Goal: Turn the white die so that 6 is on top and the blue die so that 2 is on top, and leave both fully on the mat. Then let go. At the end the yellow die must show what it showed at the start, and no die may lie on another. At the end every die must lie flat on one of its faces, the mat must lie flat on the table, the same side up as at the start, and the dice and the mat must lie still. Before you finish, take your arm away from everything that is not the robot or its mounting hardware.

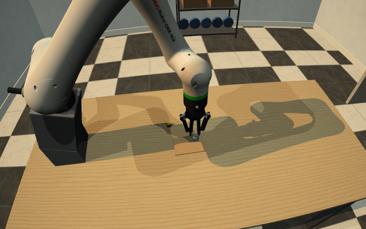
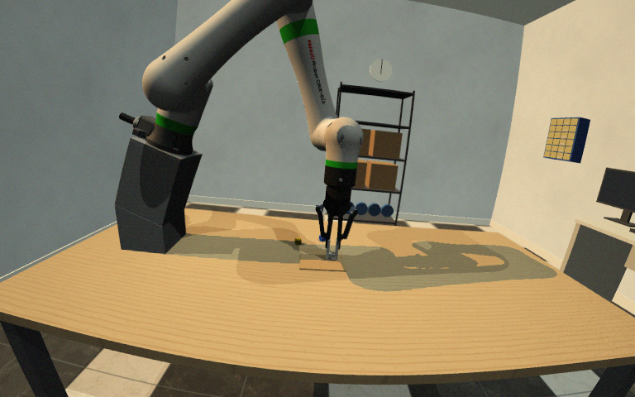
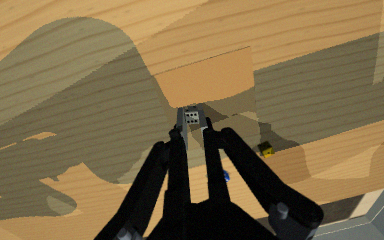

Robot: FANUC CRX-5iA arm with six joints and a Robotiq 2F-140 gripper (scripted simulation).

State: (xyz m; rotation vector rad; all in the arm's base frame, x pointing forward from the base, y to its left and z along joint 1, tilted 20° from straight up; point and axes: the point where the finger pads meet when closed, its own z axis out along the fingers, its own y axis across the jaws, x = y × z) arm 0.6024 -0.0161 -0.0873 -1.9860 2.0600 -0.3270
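Now: hand 20 mm above the white die. The rest, counted from my hand: blue die (30 mm behind, 150 mm to the left, 30 mm below); then tan mat (30 mm behind, 40 mm below); then yellow die (110 mm behind, 110 mm to the left, 30 mm below).
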